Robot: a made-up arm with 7 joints. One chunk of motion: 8 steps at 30 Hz.
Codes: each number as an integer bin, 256 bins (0 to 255) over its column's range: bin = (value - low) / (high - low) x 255, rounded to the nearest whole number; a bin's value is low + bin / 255 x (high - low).
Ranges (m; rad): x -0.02..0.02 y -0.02..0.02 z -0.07..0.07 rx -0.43..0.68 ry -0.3..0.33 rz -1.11..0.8
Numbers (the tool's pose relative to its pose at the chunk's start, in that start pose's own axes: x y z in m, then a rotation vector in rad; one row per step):
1: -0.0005 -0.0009 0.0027 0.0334 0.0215 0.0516
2: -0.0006 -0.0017 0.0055 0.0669 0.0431 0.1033
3: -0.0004 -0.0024 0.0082 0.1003 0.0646 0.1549
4: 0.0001 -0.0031 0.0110 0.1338 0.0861 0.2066
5: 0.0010 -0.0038 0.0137 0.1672 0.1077 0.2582
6: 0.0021 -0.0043 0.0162 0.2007 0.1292 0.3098
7: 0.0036 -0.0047 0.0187 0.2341 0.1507 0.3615
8: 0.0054 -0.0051 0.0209 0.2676 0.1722 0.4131
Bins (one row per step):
1: 124 122 132 106 130 155
2: 124 117 138 114 139 162
3: 125 112 142 122 148 169
4: 128 108 148 130 156 176
5: 134 103 152 137 165 183
6: 141 100 157 145 174 190
7: 150 98 162 153 182 196
8: 162 95 166 160 191 203

